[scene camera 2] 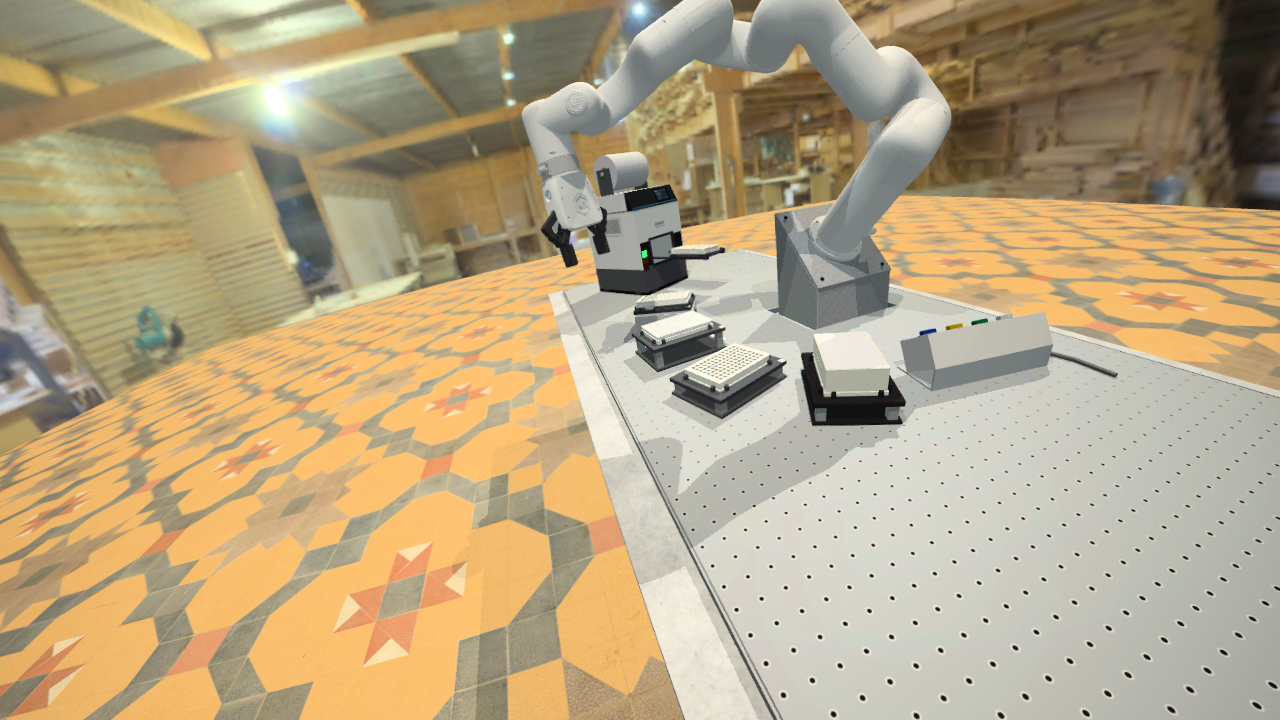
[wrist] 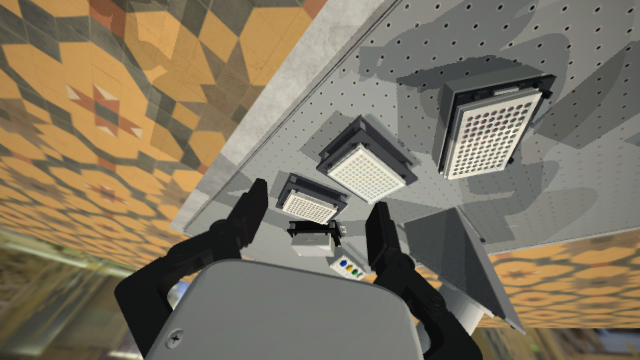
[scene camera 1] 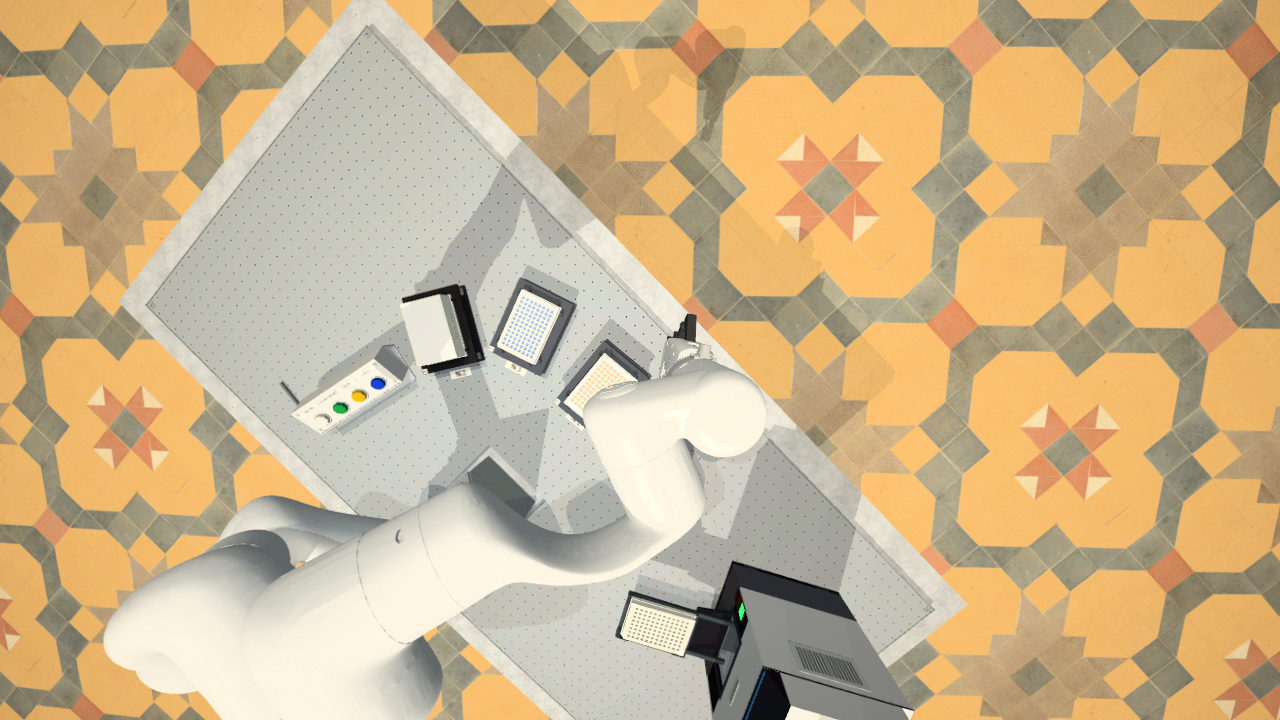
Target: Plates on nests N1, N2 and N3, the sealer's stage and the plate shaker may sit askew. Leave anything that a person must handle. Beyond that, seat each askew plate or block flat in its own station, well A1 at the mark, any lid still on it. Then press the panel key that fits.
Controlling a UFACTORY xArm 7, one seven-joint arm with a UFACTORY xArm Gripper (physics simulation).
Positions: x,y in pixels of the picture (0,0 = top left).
Scene:
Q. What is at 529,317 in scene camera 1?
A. A blue-welled plate.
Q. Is my gripper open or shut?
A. Open.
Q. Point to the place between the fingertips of my gripper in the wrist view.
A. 319,202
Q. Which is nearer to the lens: the red-welled plate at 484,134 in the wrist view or the lidded white plate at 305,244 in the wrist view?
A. The red-welled plate.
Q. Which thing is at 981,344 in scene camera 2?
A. A button box.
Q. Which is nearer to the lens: the lidded white plate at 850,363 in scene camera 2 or the blue-welled plate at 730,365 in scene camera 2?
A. The lidded white plate.

